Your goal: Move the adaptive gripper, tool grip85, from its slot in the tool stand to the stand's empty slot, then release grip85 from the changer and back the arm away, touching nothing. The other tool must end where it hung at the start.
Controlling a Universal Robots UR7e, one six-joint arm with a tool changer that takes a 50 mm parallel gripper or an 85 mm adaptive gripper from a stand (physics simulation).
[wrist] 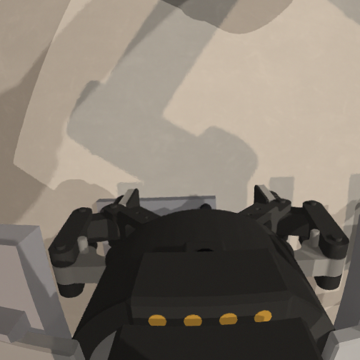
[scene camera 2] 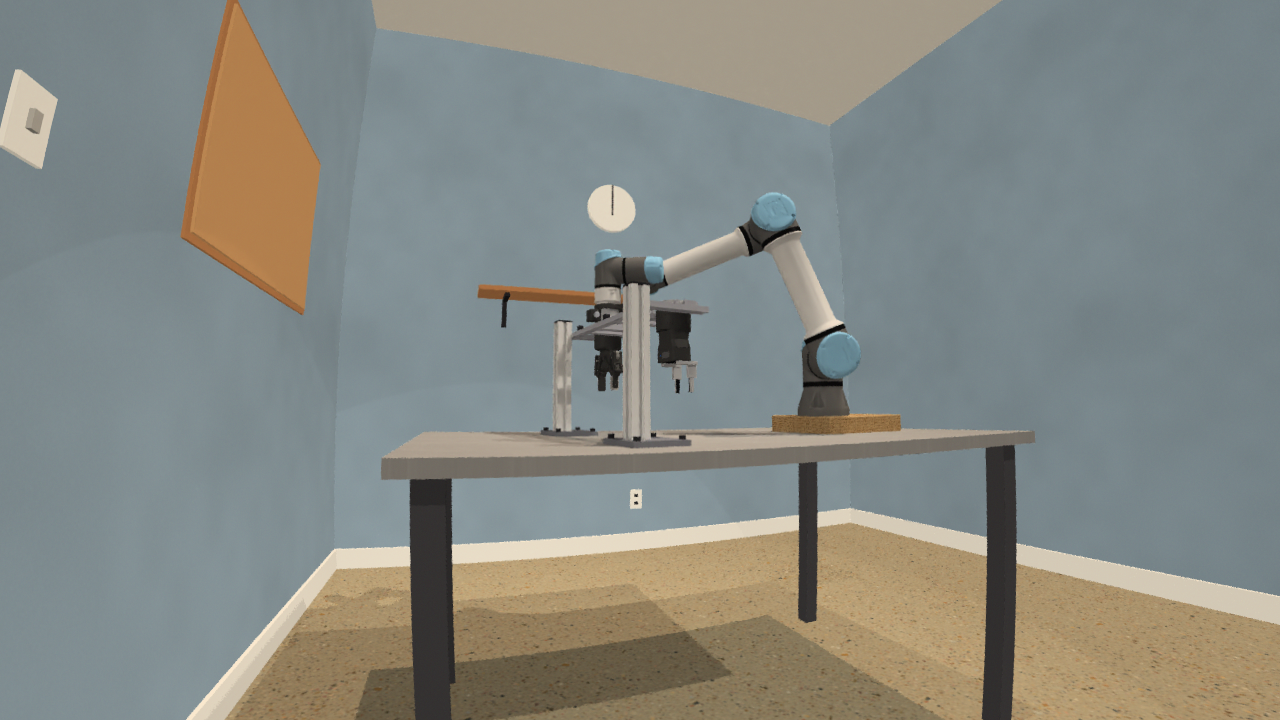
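Seen in the pictures: arm's base, link origin: (scene camera 2: pixel 823 415).
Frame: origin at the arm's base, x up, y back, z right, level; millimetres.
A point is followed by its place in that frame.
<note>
The black adaptive gripper grip85 (scene camera 2: pixel 608 386) {x 84, y -632, z 11 mm} (wrist: pixel 196 200) hangs upright at the tool stand (scene camera 2: pixel 636 367) {x 100, y -639, z -390 mm} (wrist: pixel 15 280). In the wrist view its two fingers are spread wide, open, with nothing between them. Grey fork arms of the stand flank its body on both sides. The arm's wrist (scene camera 2: pixel 607 271) {x 402, y -641, z 18 mm} is directly above it. The changer's dark block lies close over the tool's top; one row of gold contacts (wrist: pixel 193 320) shows. Whether it is locked cannot be told. The other tool (scene camera 2: pixel 674 338) {x 168, y -545, z -323 mm}, dark with pale fingers, hangs to the right. The empty slot cannot be made out.
A second, shorter-looking post (scene camera 2: pixel 562 376) {x 113, y -758, z 63 mm} of the stand rises at the left of the table (scene camera 2: pixel 501 461) {x -55, y -874, z -593 mm}. The robot base (scene camera 2: pixel 823 400) {x 43, y -35, z -59 mm} stands on a wooden block at the right. An orange shelf (scene camera 2: pixel 537 293) shows behind the stand.
</note>
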